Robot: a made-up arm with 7 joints.
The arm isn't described. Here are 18 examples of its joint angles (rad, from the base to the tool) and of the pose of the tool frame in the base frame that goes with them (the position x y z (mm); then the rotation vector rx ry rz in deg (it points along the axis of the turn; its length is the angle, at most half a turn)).
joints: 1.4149 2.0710 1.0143 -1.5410 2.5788 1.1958 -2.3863
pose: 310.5 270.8 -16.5 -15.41 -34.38 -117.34
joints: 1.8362 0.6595 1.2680 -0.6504 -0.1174 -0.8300 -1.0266
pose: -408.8 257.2 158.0 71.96 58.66 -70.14
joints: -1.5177 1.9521 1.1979 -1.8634 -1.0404 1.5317 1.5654
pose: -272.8 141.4 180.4 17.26 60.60 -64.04
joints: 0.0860 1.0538 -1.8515 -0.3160 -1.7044 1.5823 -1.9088
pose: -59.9 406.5 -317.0 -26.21 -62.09 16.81
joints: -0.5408 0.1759 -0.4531 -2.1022 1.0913 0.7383 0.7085
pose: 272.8 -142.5 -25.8 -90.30 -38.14 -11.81
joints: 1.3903 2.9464 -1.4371 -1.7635 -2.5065 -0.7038 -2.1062
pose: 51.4 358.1 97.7 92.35 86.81 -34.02
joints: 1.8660 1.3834 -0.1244 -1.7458 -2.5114 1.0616 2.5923
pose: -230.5 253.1 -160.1 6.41 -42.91 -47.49
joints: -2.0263 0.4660 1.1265 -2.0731 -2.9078 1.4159 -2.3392
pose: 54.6 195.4 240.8 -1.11 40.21 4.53
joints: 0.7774 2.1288 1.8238 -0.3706 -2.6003 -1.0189 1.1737
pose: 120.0 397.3 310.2 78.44 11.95 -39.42
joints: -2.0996 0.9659 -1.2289 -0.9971 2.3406 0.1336 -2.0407
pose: 367.2 -44.8 308.9 63.27 -122.15 -82.00
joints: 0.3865 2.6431 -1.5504 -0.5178 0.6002 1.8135 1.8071
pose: 89.2 359.5 356.6 -132.44 24.52 -9.75
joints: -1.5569 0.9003 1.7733 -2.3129 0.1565 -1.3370 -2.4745
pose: -47.7 255.6 41.0 -57.42 -80.06 -140.33
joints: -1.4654 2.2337 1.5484 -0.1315 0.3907 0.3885 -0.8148
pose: -188.1 446.8 184.6 44.29 -136.66 83.20
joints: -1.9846 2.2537 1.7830 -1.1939 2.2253 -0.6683 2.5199
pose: -314.1 323.7 -93.6 37.62 -67.61 158.50
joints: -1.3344 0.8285 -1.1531 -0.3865 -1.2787 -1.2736 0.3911
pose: 488.3 171.5 -19.0 16.83 -25.39 -143.98
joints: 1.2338 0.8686 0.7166 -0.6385 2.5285 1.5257 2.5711
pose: -305.8 392.0 -108.1 37.06 -29.50 -90.48
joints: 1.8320 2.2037 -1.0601 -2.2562 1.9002 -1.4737 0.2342
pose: -209.7 178.8 -12.5 25.71 -9.46 38.46
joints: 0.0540 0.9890 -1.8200 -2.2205 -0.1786 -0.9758 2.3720
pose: -77.0 -44.5 -269.3 -113.52 63.63 24.80
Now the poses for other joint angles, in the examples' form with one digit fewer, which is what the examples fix.
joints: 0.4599 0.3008 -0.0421 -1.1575 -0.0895 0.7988 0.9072
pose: 61 130 -442 21.4 -3.1 47.5
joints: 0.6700 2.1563 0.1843 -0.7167 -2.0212 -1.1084 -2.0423
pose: 226 423 156 69.9 -40.6 79.8
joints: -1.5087 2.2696 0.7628 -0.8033 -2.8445 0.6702 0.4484
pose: -276 305 282 135.0 75.9 85.3
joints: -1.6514 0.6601 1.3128 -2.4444 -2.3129 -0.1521 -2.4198
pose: -8 193 131 47.0 100.1 7.2
